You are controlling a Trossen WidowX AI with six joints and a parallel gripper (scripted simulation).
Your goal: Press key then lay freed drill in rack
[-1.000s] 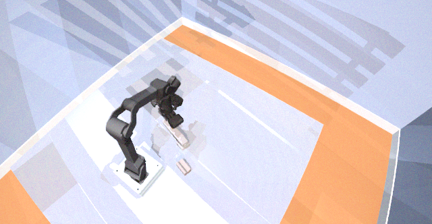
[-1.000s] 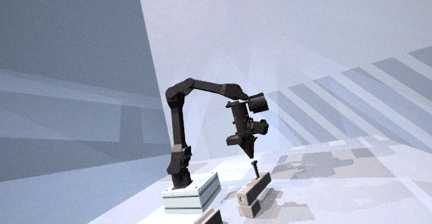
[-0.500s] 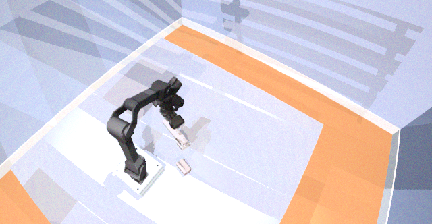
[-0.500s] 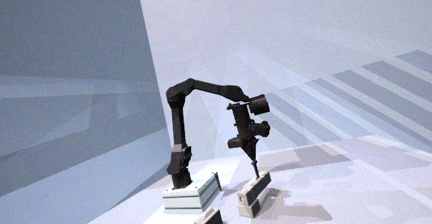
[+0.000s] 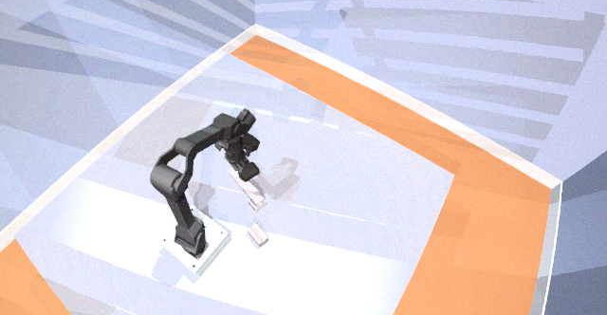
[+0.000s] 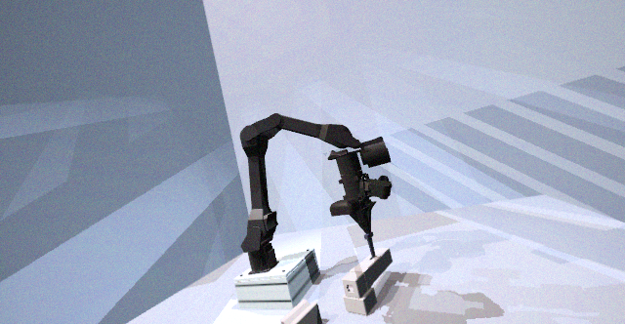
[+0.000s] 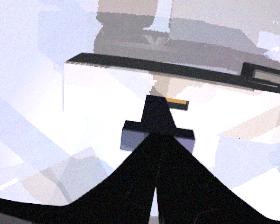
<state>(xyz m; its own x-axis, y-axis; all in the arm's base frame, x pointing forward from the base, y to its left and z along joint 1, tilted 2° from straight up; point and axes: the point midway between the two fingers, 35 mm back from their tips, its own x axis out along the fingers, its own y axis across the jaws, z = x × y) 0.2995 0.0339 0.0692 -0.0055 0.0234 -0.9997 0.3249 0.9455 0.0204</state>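
My gripper tip is 3 cm above the blue key. The rest, counted from my gripper tip: rack: 17 cm to the right, 14 cm behind, 10 cm below; pale drill cylinder: 7 cm below, 5 cm to the right, 2 cm behind; block: 8 cm below, 3 cm to the right, 2 cm behind.
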